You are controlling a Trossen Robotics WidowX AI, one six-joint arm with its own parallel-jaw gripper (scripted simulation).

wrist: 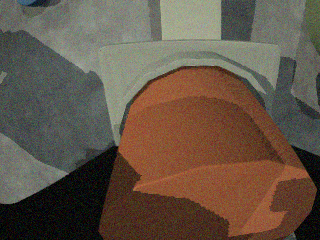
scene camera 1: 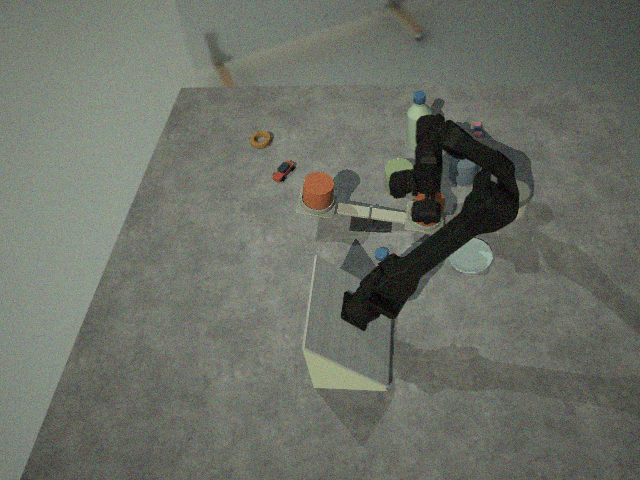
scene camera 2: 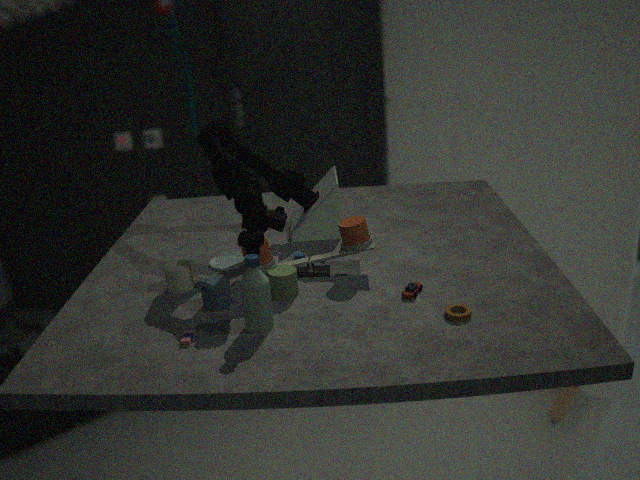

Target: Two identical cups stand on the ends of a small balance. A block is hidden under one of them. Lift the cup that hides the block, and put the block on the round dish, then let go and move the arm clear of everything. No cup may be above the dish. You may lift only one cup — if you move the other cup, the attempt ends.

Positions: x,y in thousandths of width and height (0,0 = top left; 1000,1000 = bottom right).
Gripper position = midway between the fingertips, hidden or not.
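Scene camera 1 shows the gripper (scene camera 1: 668,443) together with an orange cup (scene camera 1: 498,391) and a small balance (scene camera 1: 524,434). In the wrist view the gripper (wrist: 620,635) and the balance (wrist: 583,169) appear again, along with an orange cup (wrist: 617,619). Scene camera 2 has the gripper (scene camera 2: 404,539) and a blue-grey cup (scene camera 2: 338,609). In the wrist view, the blue-grey cup is out of frame.
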